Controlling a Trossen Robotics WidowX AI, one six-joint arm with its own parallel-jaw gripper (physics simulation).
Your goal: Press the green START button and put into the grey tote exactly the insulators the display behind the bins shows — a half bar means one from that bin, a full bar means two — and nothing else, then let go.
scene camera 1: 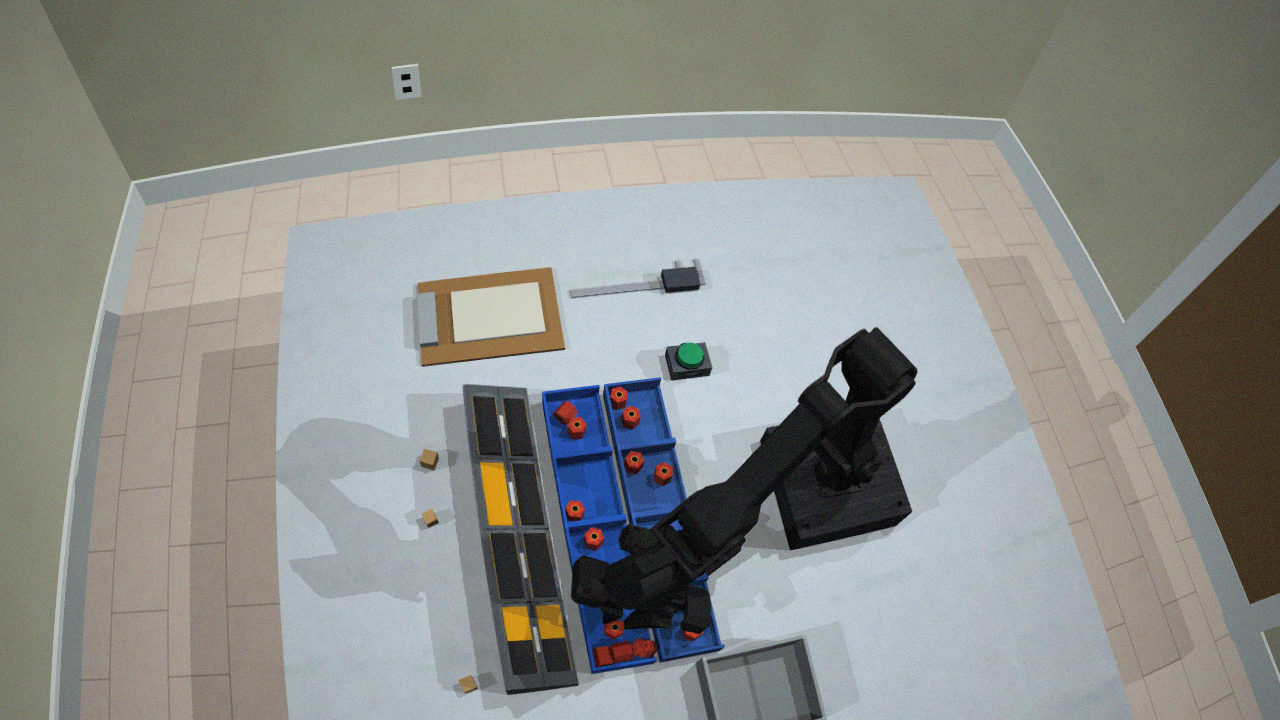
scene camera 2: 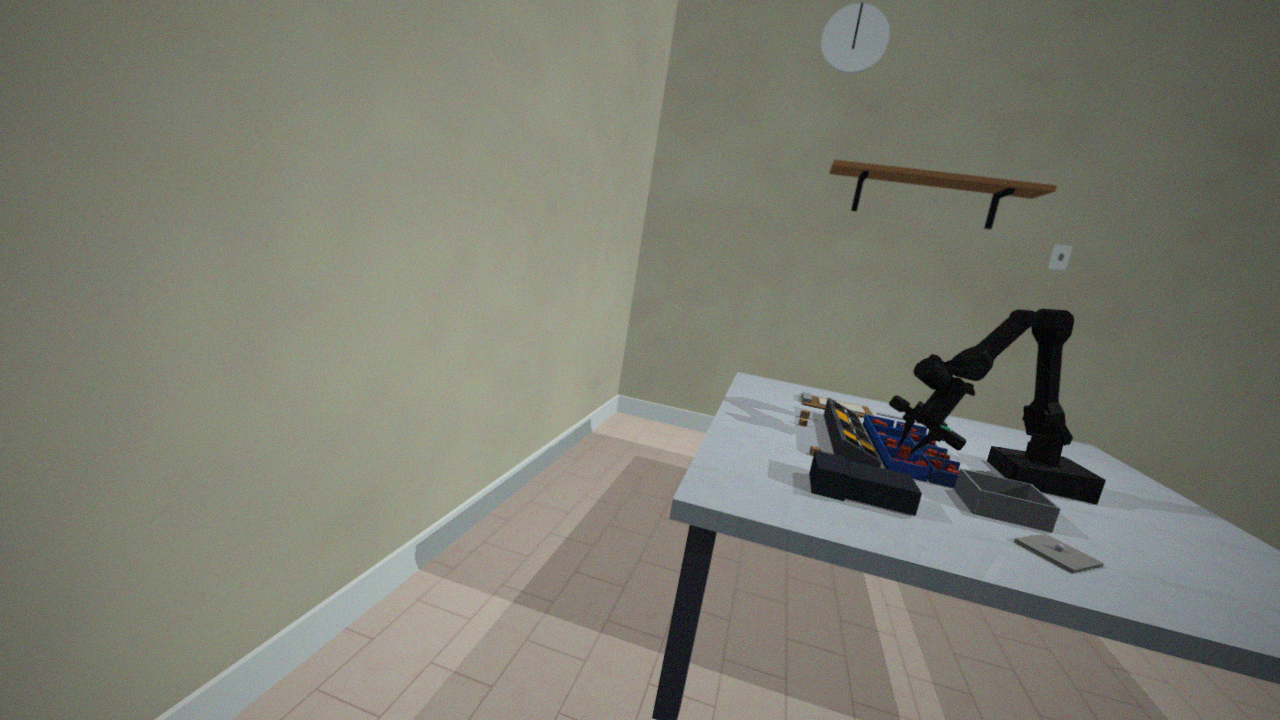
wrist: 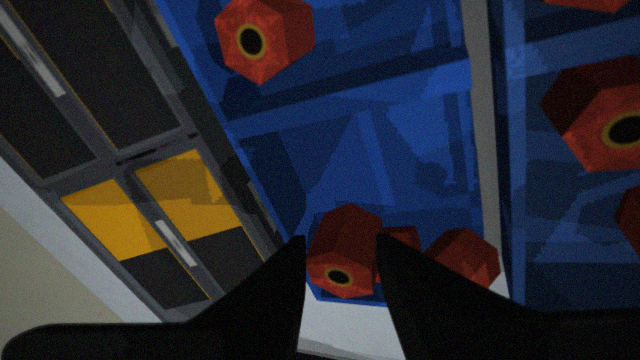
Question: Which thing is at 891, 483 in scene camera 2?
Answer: A dark block.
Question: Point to a display panel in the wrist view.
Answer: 153, 37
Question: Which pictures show my gripper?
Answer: Scene camera 1, scene camera 2 and the wrist view: all of them.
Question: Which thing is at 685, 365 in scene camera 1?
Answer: A green START button.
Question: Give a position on a display panel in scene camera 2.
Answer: At 841, 447
